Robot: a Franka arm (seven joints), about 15 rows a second.
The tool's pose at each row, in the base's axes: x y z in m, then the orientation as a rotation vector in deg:
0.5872 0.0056 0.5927 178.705 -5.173 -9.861
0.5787 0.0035 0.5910 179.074 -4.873 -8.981
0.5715 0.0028 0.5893 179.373 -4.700 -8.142
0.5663 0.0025 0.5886 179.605 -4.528 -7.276
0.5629 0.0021 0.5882 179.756 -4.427 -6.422
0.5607 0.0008 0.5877 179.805 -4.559 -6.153
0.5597 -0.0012 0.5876 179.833 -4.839 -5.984
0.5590 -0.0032 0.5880 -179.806 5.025 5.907
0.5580 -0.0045 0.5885 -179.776 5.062 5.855
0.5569 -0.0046 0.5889 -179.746 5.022 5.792
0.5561 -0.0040 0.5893 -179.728 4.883 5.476
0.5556 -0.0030 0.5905 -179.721 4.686 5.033
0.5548 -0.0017 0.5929 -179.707 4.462 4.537
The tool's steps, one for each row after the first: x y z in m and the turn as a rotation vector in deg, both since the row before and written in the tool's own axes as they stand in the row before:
-0.0081 0.0025 0.0027 0.319 0.567 -0.211
-0.0069 0.0011 0.0024 0.263 0.538 -0.125
-0.0051 0.0006 0.0012 0.199 0.553 -0.120
-0.0033 0.0006 0.0007 0.127 0.544 -0.070
-0.0021 0.0014 0.0007 0.050 0.171 0.082
-0.0009 0.0020 0.0002 0.038 0.107 0.177
-0.0006 0.0020 -0.0004 0.034 0.048 0.118
-0.0010 0.0014 -0.0004 0.032 0.032 0.023
-0.0011 0.0002 -0.0003 0.033 0.039 -0.026
-0.0009 -0.0006 -0.0003 0.034 0.200 -0.089
-0.0006 -0.0010 -0.0012 0.029 0.281 -0.126
-0.0010 -0.0013 -0.0023 0.037 0.315 -0.144

